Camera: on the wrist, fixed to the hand. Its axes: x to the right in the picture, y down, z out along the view.
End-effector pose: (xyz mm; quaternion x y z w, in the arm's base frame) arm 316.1 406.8 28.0 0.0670 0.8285 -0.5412 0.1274
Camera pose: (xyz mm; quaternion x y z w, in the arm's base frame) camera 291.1 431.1 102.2 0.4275 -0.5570 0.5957 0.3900
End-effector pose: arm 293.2 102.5 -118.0 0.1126 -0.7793 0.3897 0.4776
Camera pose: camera 361.3 100.2 -72.3 0.6386 -0.3509 0.0924 0.6786
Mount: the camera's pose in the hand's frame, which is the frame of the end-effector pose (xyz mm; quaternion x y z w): 2.3 -61.7 -54.0 0.1638 0.1228 -0.6785 0.7055
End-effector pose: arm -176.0 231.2 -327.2 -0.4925 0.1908 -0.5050 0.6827
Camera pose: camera -246.9 203.0 -297.2 -0.3031 -0.1984 -0.9112 0.1962
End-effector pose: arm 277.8 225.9 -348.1 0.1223 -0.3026 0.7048 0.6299
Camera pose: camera 348.0 260.6 -372.5 0.3082 0.0623 0.1344 0.9397
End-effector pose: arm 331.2 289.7 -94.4 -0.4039 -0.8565 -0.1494 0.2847
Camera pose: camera 301.9 226.0 -51.8 0.3611 -0.8678 -0.2079 0.2708
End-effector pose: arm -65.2 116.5 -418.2 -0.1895 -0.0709 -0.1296 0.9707
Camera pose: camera -75.4 39.9 -445.8 0.0893 -0.0806 -0.7617 0.6366
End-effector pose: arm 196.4 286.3 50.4 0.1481 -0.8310 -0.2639 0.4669
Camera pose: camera 241.3 218.6 39.4 0.7772 -0.4716 -0.3486 0.2281
